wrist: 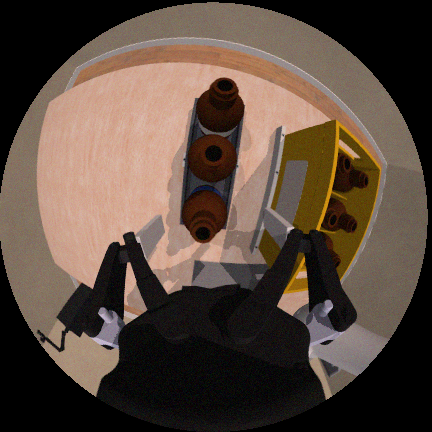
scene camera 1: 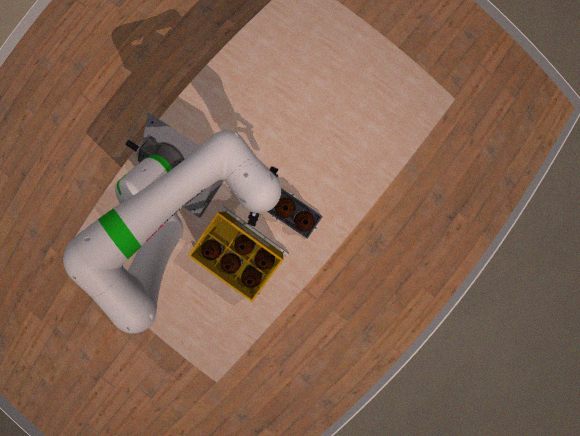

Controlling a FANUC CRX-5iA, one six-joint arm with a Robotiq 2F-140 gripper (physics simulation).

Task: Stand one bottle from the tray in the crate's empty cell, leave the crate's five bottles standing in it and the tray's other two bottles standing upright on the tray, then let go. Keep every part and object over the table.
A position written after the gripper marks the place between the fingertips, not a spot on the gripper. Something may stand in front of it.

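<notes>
A brown bottle (wrist: 204, 213) and a thin grey rail (wrist: 279, 139) are visible, along with the robot's gripper (wrist: 212, 220).
</notes>
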